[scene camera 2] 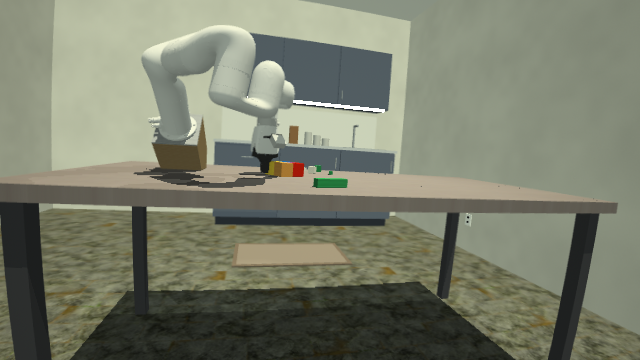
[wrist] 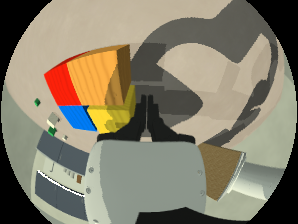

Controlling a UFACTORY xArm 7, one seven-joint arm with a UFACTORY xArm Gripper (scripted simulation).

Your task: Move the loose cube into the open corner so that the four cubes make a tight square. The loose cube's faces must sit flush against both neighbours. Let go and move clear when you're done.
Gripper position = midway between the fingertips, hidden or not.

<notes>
In view: the gripper (scene camera 2: pixel 264 172), an orange cube (wrist: pixel 102 76), a red cube (wrist: pixel 58 78) and a yellow cube (wrist: pixel 109 118).
The gripper is seen too in the wrist view (wrist: pixel 147 102).
</notes>
